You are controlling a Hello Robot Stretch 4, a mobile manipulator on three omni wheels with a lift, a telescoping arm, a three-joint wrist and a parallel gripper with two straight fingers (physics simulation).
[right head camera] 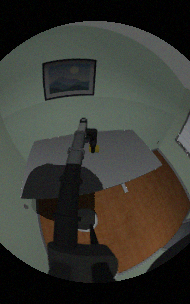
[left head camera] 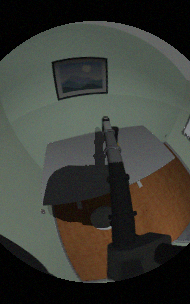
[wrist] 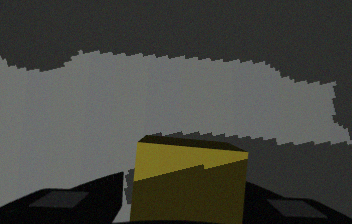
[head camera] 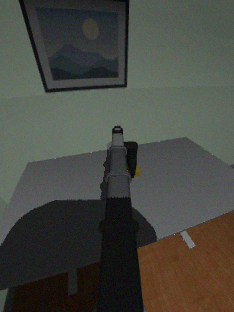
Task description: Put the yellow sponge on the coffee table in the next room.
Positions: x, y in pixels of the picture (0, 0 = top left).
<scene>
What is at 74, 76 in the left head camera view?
A framed picture.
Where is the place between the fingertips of my gripper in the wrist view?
176, 190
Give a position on a grey desk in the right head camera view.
122, 156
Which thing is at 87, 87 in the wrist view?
A grey desk.
</scene>
